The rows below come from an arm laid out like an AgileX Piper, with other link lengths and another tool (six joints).
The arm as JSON. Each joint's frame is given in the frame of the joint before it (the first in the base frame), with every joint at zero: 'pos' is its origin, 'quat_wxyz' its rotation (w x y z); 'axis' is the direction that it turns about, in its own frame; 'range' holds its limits. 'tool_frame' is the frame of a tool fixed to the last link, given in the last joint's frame.
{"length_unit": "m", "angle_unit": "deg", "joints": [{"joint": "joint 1", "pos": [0.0, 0.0, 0.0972], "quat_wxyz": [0.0, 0.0, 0.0, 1.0], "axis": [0.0, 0.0, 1.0], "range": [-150.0, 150.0]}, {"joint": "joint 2", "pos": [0.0, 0.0, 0.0], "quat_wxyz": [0.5, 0.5, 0.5, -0.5], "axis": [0.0, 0.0, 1.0], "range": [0.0, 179.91]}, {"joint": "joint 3", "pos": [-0.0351, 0.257, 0.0], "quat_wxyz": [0.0, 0.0, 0.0, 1.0], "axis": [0.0, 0.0, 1.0], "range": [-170.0, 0.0]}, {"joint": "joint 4", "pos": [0.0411, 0.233, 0.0], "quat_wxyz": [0.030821, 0.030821, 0.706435, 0.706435], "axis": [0.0, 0.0, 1.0], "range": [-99.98, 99.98]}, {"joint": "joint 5", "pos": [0.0, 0.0, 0.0], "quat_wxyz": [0.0, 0.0, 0.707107, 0.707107], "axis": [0.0, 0.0, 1.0], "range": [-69.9, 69.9]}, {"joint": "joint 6", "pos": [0.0, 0.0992, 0.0], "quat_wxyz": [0.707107, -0.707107, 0.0, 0.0], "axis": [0.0, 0.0, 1.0], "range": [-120.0, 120.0]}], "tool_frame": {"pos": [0.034, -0.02, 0.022], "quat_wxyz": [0.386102, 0.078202, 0.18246, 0.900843]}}
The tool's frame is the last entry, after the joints.
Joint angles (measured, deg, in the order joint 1, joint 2, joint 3, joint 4, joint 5, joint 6), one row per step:
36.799, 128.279, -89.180, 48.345, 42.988, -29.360
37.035, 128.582, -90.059, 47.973, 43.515, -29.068
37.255, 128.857, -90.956, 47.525, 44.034, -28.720
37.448, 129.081, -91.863, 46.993, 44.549, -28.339
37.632, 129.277, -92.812, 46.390, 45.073, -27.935
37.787, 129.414, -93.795, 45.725, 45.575, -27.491
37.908, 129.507, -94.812, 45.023, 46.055, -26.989
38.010, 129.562, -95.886, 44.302, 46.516, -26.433
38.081, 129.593, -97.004, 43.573, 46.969, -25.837
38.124, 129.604, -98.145, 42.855, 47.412, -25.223
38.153, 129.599, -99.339, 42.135, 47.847, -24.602
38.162, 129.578, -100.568, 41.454, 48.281, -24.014
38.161, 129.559, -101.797, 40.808, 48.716, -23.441
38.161, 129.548, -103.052, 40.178, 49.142, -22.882
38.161, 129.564, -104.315, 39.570, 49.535, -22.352
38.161, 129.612, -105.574, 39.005, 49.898, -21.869
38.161, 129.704, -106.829, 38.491, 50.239, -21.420
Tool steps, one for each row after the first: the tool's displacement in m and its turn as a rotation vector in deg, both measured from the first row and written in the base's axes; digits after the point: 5 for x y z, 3 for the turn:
-0.00020, 0.00276, 0.00121, 0.055, -0.053, 0.540
-0.00027, 0.00538, 0.00263, 0.078, -0.154, 1.054
-0.00017, 0.00776, 0.00442, 0.071, -0.332, 1.553
0.00005, 0.01009, 0.00656, 0.048, -0.583, 2.062
0.00055, 0.01222, 0.00929, 0.028, -0.936, 2.521
0.00140, 0.01414, 0.01252, 0.019, -1.357, 2.896
0.00253, 0.01597, 0.01633, 0.045, -1.849, 3.195
0.00396, 0.01764, 0.02057, 0.095, -2.386, 3.418
0.00561, 0.01913, 0.02514, 0.169, -2.953, 3.574
0.00742, 0.02055, 0.03014, 0.275, -3.583, 3.693
0.00937, 0.02187, 0.03554, 0.431, -4.259, 3.785
0.01130, 0.02309, 0.04100, 0.602, -4.927, 3.851
0.01323, 0.02430, 0.04659, 0.790, -5.619, 3.904
0.01517, 0.02547, 0.05207, 0.984, -6.331, 3.940
0.01708, 0.02663, 0.05737, 1.190, -7.044, 3.966
0.01897, 0.02779, 0.06237, 1.406, -7.731, 3.978

